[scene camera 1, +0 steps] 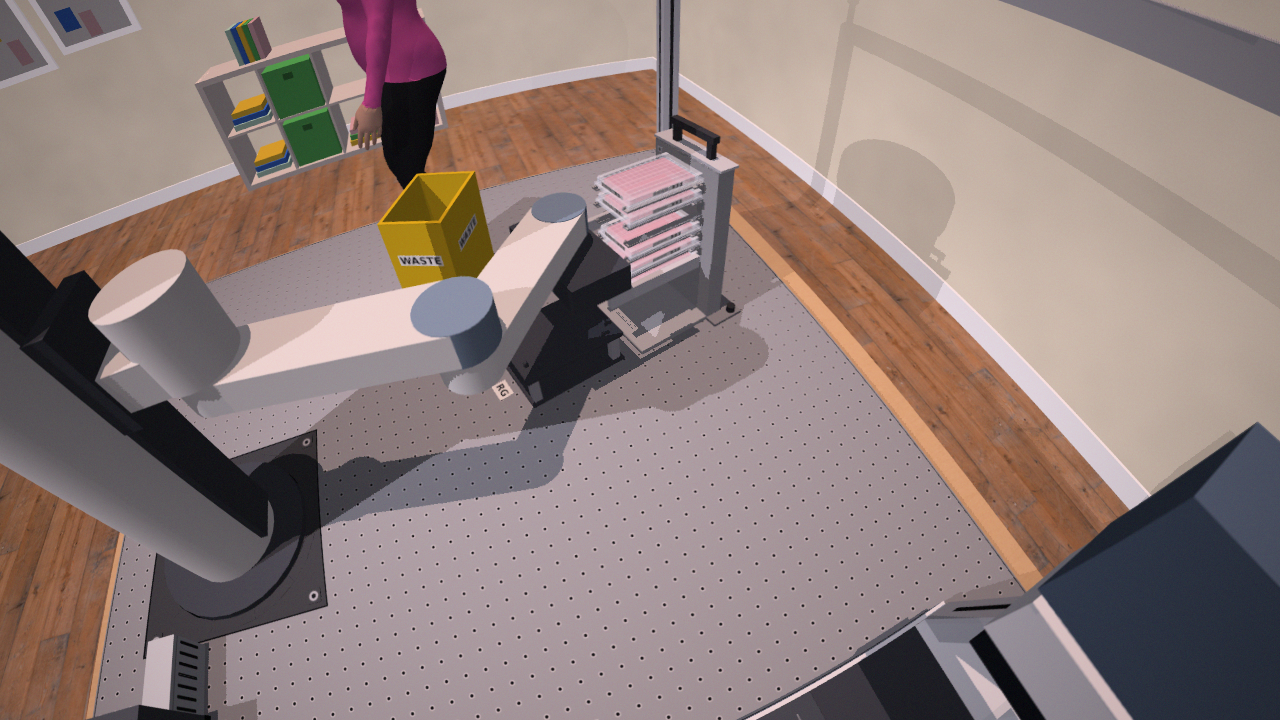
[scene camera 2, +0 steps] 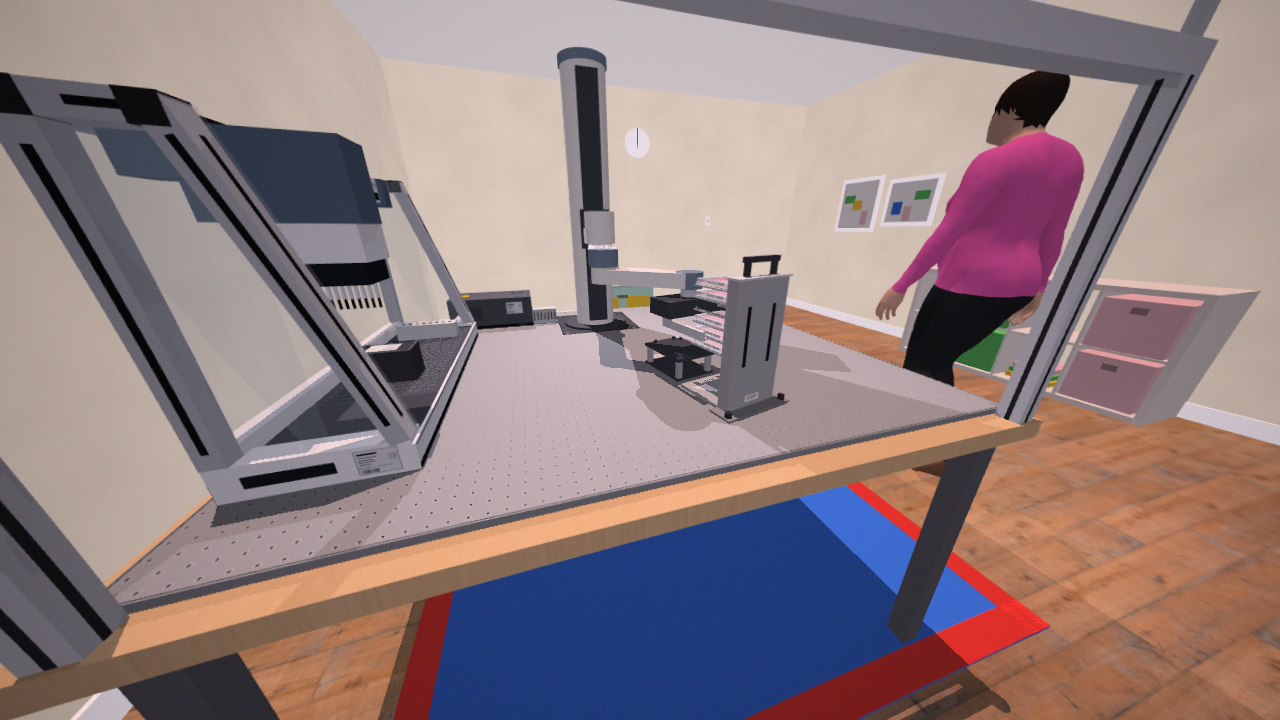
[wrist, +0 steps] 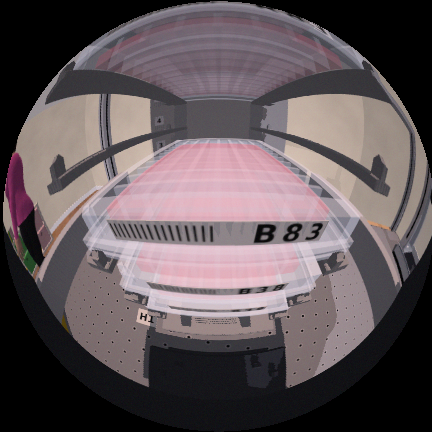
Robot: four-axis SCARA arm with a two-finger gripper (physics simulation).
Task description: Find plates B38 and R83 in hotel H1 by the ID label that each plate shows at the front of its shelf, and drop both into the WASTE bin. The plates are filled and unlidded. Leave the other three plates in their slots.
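Seen in the pictures: gripper, between the fingertips: (wrist: 218, 175); arm's base, origin of its link: (scene camera 1: 240, 539) (scene camera 2: 595, 324).
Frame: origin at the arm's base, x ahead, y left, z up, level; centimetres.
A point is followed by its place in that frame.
Hotel H1 (scene camera 1: 718, 241) @[x 83.1, y 11.8, z 17.1 cm] (scene camera 2: 756, 344) @[x 83.5, y 18.6, z 15.9 cm] holds several pink-filled plates in two groups. In the wrist view, plate B83 (wrist: 217, 180) is closest under the gap, its label large and readable. Plate B38 (wrist: 215, 262) sits directly below it with its label foreshortened; another label lower down is unreadable. An upper plate (wrist: 220, 45) hangs overhead; its ID does not show, so R83 cannot be read. My gripper (wrist: 218, 175) @[x 76.3, y 17.3, z 16.9 cm] (scene camera 1: 671, 250) @[x 76.3, y 17.3, z 16.9 cm] is open and empty, reaching into the hotel at the lower group; B83 covers its fingertips. The yellow WASTE bin (scene camera 1: 402, 241) @[x 37.7, y 33.3, z 17.7 cm] stands left of the hotel.
The dark RG stand (scene camera 1: 572, 362) @[x 57.7, y 6.8, z 6.7 cm] (scene camera 2: 677, 358) @[x 65.2, y 9.2, z 7.3 cm] is in front of the hotel, beneath the gripper body. The arm's forearm passes beside the bin. A person (scene camera 1: 393, 53) (scene camera 2: 1011, 214) stands behind the table. A liquid handler (scene camera 2: 295, 205) @[x 77.8, y -53.4, z 41.3 cm] occupies the opposite side.
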